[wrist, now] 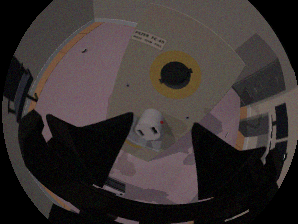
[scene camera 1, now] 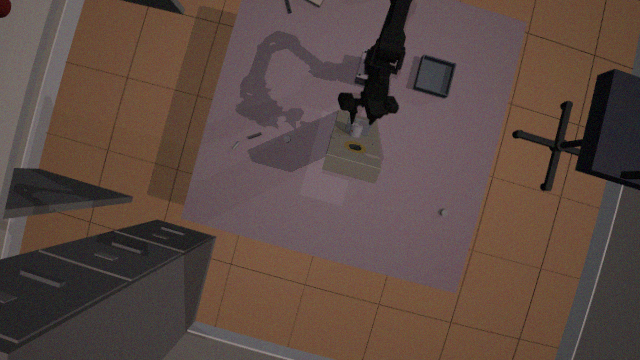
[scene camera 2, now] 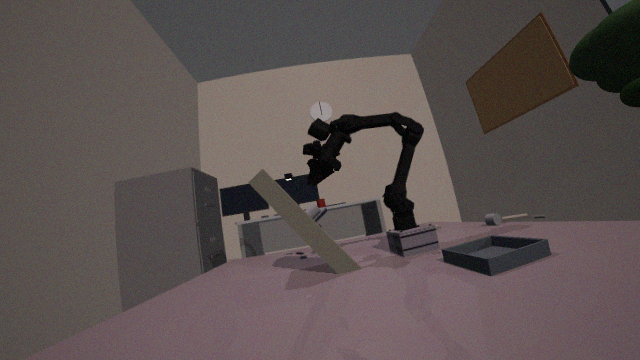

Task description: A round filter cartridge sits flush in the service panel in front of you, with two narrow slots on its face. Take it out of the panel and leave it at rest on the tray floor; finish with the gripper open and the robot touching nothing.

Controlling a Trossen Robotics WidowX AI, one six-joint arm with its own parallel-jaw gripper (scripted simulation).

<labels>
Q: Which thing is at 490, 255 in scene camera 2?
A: A grey tray.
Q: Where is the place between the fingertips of the gripper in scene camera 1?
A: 360, 124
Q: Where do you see a grey tray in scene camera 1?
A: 434, 76
</labels>
